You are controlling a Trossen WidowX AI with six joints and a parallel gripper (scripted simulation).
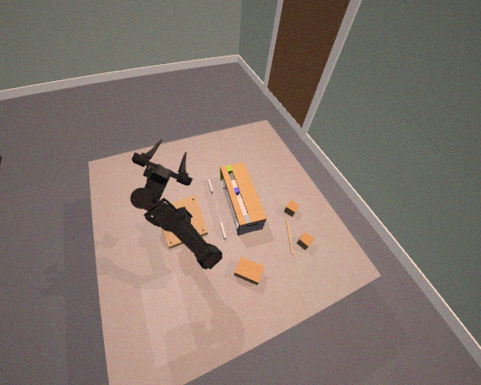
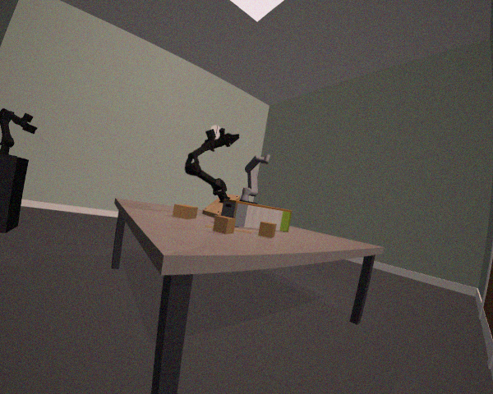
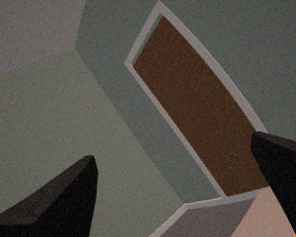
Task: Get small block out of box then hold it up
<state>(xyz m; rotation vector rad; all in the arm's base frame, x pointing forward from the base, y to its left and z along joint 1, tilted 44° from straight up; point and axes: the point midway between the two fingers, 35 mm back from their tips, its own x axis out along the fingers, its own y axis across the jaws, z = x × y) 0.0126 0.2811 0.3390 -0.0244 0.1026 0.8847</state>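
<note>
The blue block is 49 cm below my gripper tip, 27 cm ahead of it and 6 cm to the left of it. The rest, counted from my gripper tip: box (51 cm below, 25 cm ahead, 3 cm to the left); then thin wooden stick (57 cm below, 46 cm ahead, 26 cm to the right); then flat wooden block (55 cm below, 35 cm to the right, 17 cm ahead).
</note>
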